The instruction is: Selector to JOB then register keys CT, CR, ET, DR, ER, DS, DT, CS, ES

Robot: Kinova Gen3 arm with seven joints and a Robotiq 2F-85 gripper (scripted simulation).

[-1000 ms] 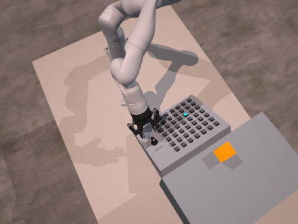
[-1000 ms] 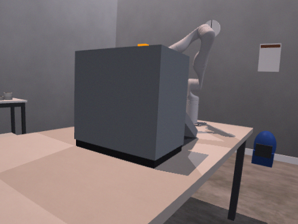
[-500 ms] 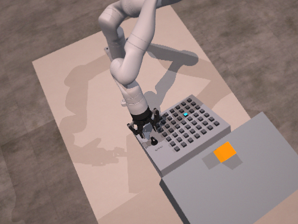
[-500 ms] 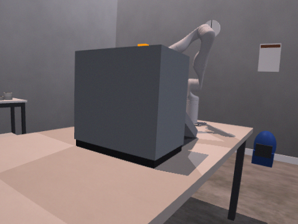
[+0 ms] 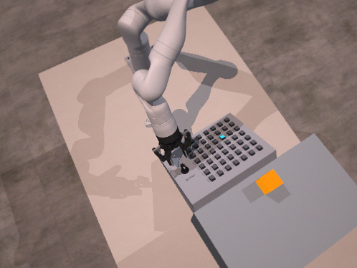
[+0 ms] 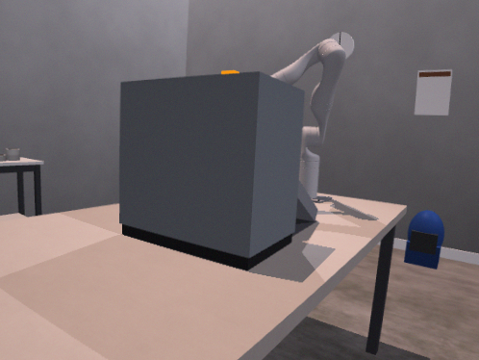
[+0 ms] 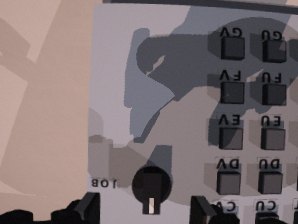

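My gripper is now 40 mm short of the black selector knob, 10 mm to the right of it and 50 mm above it. Round my hand: sloped keypad panel (50 mm ahead, 120 mm to the left, 100 mm below).
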